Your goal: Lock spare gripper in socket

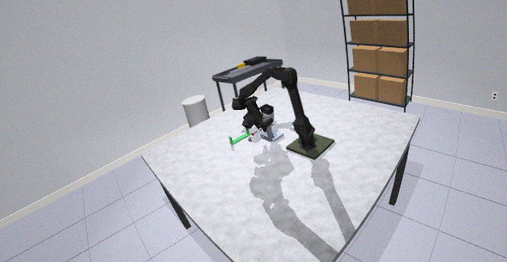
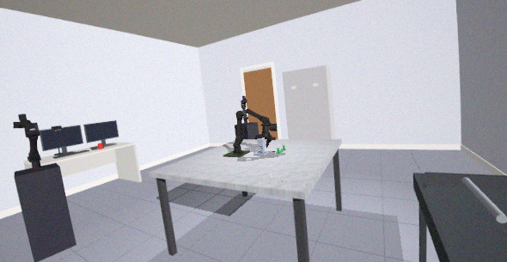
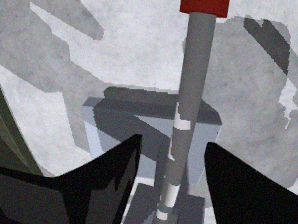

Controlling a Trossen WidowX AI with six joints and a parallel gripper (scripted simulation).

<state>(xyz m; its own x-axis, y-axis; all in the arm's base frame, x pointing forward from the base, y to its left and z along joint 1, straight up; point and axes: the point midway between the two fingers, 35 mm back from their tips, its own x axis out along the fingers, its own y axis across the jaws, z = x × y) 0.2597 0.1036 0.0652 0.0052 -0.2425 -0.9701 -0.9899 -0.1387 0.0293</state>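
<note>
Now: the mount 4 cm to the right of my gripper tip. From my gripper tip the other things lie so: green holder: 11 cm ahead, 10 cm to the left, 2 cm below; then spare gripper: 4 cm to the right, 8 cm above.
</note>
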